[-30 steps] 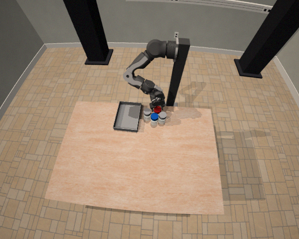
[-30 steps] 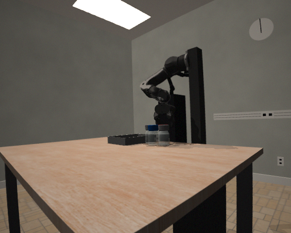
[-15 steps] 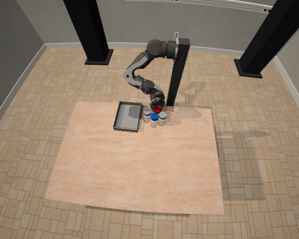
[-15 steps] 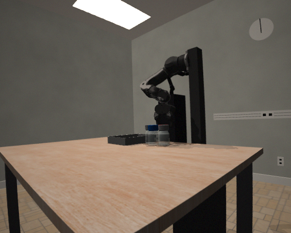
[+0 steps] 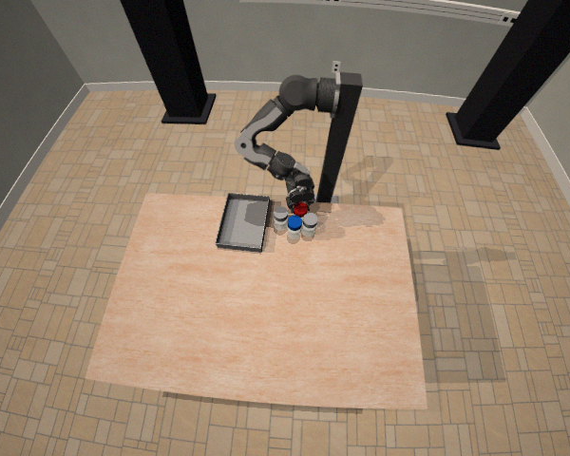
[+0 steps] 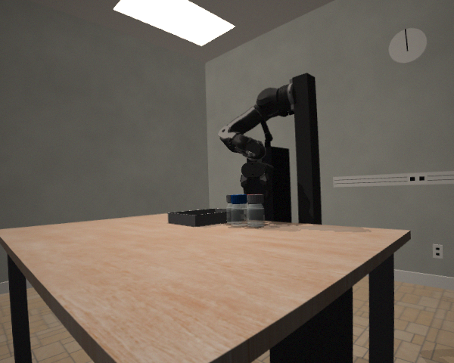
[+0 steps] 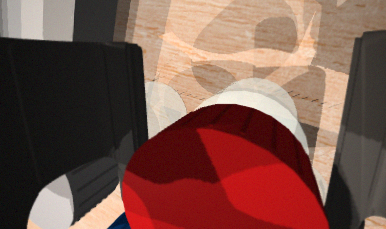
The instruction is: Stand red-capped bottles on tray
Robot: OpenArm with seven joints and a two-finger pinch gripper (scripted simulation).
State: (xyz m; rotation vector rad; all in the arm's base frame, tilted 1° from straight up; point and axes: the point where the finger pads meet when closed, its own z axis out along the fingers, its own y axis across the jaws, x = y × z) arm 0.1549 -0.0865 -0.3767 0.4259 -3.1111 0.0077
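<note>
Now: hand 50 mm above the red-capped bottle and 20 mm short of it. Also, from my hand: blue-capped bottle 80 mm ahead, 50 mm below, 10 mm to the right; dark grey tray 220 mm to the right, 80 mm below, 50 mm ahead.
</note>
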